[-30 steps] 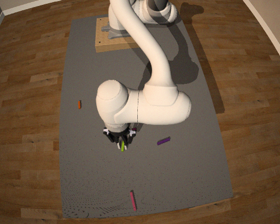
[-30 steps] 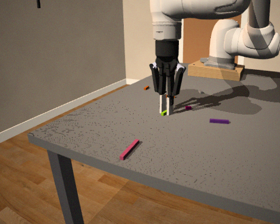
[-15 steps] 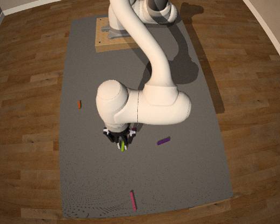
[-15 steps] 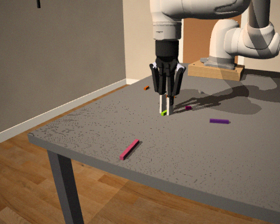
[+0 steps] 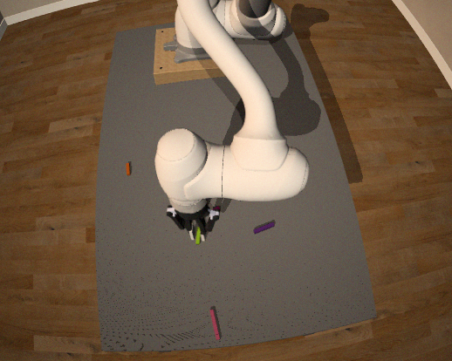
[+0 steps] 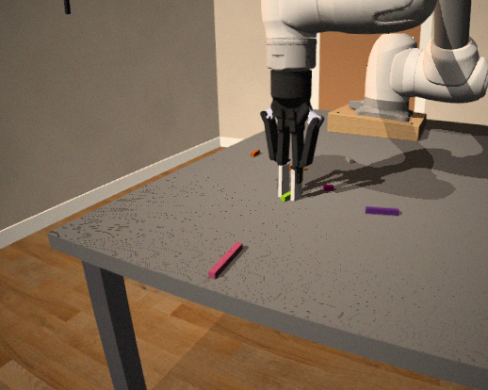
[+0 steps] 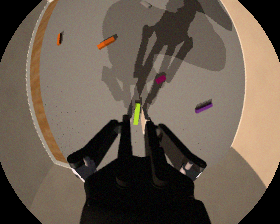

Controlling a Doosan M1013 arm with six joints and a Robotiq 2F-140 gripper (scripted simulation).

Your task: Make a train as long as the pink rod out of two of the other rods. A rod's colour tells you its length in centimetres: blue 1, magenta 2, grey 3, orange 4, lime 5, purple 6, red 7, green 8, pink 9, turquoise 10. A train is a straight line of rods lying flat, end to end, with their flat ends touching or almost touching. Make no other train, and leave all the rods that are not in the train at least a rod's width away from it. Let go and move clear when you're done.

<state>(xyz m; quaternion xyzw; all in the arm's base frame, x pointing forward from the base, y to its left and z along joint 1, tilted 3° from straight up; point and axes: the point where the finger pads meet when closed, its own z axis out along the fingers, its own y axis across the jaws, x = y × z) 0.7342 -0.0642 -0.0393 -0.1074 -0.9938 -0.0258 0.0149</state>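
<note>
My gripper is now 7 cm past the magenta rod, 6 cm to the right of it and 3 cm above it. From my hand the other things lie so: purple rod 18 cm to the left, 3 cm below; pink rod 27 cm ahead, 3 cm below, 1 cm to the left; lime rod 3 cm below.
</note>
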